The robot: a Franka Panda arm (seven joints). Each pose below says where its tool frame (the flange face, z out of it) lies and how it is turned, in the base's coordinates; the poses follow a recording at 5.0 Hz.
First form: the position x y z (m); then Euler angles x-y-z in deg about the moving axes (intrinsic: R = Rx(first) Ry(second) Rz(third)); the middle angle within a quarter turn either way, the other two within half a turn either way.
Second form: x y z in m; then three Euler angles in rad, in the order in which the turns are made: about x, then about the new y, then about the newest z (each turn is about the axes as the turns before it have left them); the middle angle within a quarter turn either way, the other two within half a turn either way. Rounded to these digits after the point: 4 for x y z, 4 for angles.
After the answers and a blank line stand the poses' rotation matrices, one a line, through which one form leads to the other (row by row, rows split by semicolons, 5 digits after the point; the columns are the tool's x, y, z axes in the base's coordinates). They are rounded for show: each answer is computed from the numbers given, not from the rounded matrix.
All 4 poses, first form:
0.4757 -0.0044 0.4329 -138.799 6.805 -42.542
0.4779 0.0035 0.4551 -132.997 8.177 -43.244
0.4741 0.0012 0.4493 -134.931 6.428 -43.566
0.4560 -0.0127 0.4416 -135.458 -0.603 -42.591
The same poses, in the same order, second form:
0.4757 -0.0044 0.4329 -2.4225 0.1188 -0.7425
0.4779 0.0035 0.4551 -2.3212 0.1427 -0.7548
0.4741 0.0012 0.4493 -2.3550 0.1122 -0.7604
0.4560 -0.0127 0.4416 -2.3642 -0.0105 -0.7434

0.73159 0.67137 0.11849; 0.45122 -0.60713 0.65406; 0.51106 -0.42504 -0.74710
0.72104 0.67814 0.14223; 0.39144 -0.56804 0.72395; 0.57174 -0.46632 -0.67503
0.72003 0.68486 0.11195; 0.42931 -0.56636 0.70351; 0.54521 -0.45848 -0.70181
0.73616 0.67672 -0.01052; 0.48779 -0.51972 0.70139; 0.46918 -0.52147 -0.71270

